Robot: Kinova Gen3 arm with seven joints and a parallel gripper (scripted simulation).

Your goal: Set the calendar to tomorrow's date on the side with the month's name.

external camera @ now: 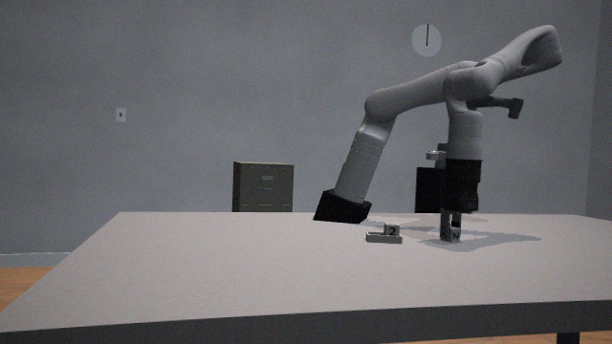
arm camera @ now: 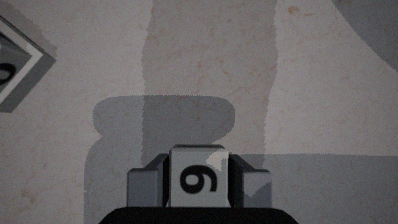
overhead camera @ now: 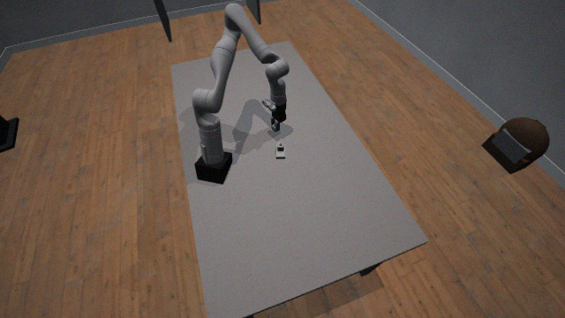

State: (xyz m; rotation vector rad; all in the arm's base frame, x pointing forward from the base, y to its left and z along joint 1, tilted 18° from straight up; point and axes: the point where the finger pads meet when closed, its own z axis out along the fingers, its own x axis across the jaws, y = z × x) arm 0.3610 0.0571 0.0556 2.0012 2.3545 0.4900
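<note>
The digit cube is 1 cm below my hand. The rest, counted from my hand: calendar tray (5 cm behind, 15 cm to the right, 2 cm below).
</note>
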